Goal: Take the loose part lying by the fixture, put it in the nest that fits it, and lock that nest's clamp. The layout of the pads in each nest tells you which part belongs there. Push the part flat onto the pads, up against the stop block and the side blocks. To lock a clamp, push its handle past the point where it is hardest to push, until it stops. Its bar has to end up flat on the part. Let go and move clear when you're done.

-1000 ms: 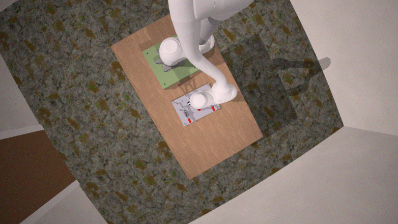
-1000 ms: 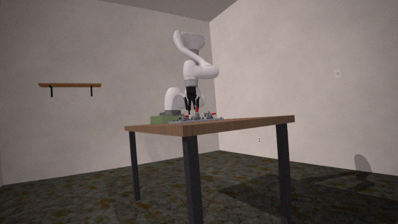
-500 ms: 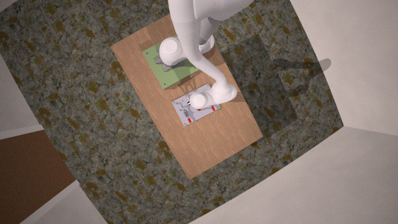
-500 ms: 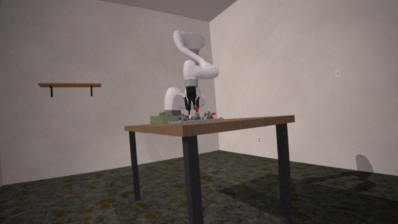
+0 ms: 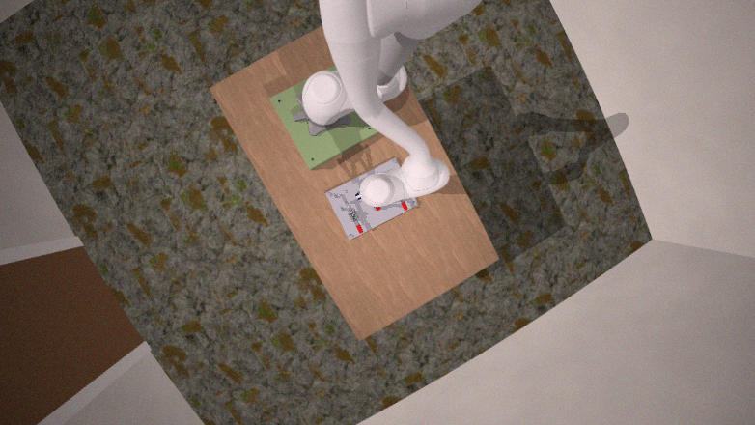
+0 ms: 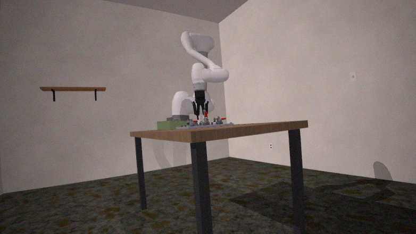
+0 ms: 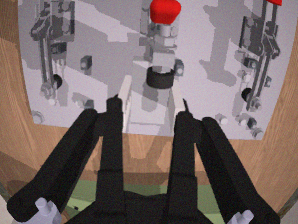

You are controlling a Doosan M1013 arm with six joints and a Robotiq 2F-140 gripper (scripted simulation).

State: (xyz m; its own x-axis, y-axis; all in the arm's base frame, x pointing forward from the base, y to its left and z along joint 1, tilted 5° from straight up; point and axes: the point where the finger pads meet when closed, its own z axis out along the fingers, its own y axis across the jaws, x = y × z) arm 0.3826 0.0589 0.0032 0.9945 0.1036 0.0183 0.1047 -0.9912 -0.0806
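Right now the loose part is 3 cm below my hand. The rest, counted from my hand: grey fixture plate 5 cm ahead, 5 cm below.
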